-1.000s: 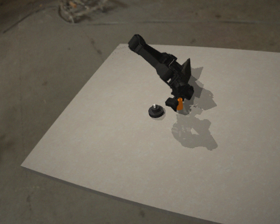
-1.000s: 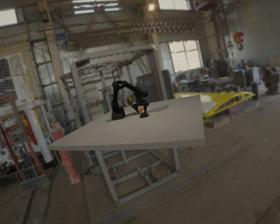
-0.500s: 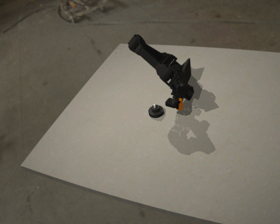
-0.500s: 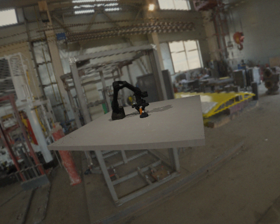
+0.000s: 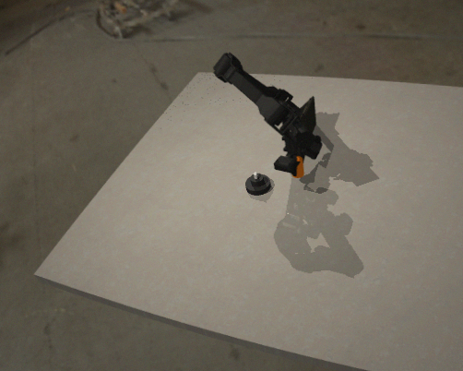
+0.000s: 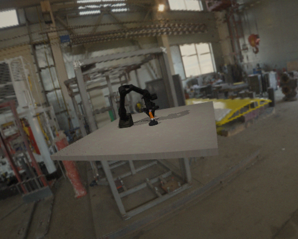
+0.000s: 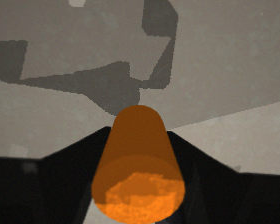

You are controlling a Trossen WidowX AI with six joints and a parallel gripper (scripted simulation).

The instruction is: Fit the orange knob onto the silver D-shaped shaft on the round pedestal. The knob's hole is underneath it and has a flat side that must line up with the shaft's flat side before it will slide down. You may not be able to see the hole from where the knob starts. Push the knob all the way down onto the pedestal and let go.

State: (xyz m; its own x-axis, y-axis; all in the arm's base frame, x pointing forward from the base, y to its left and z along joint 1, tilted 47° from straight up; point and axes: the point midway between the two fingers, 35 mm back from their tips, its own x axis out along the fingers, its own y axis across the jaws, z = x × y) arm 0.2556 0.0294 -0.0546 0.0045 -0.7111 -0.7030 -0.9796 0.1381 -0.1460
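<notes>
Now: the orange knob 3 cm above my gripper tip. The rest, counted from my gripper tip: round pedestal: 13 cm to the right, 5 cm ahead, 1 cm below.
</notes>
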